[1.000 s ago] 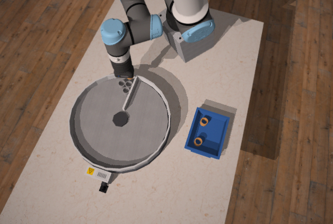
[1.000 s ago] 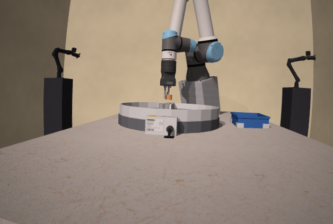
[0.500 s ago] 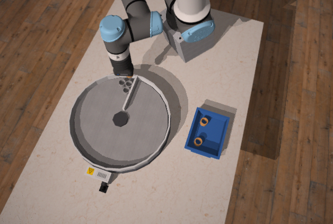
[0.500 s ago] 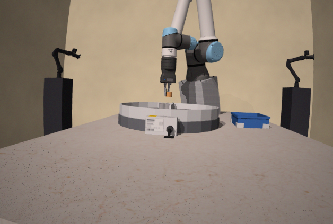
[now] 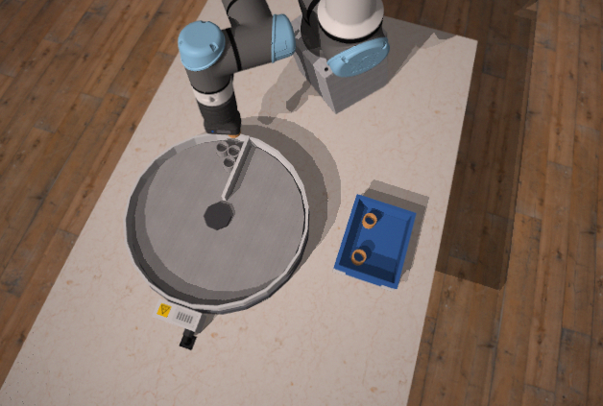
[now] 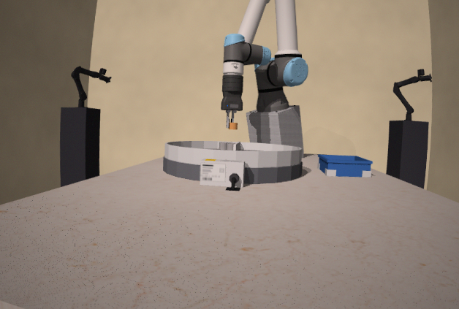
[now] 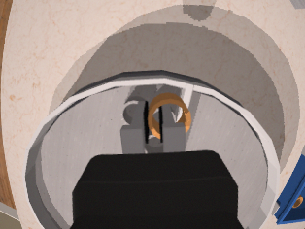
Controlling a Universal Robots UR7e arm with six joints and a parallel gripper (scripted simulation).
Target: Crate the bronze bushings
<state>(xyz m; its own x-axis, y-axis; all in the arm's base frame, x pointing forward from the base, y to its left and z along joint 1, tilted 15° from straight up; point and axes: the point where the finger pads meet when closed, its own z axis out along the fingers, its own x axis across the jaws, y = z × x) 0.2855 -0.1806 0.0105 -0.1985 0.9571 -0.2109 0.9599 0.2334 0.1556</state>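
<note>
Right now my hand is 140 mm short of the blue crate, 390 mm to the right of it and 120 mm above it. From my hand the other things lie so: grey turning table 190 mm ahead, 20 mm to the left, 100 mm below.
</note>
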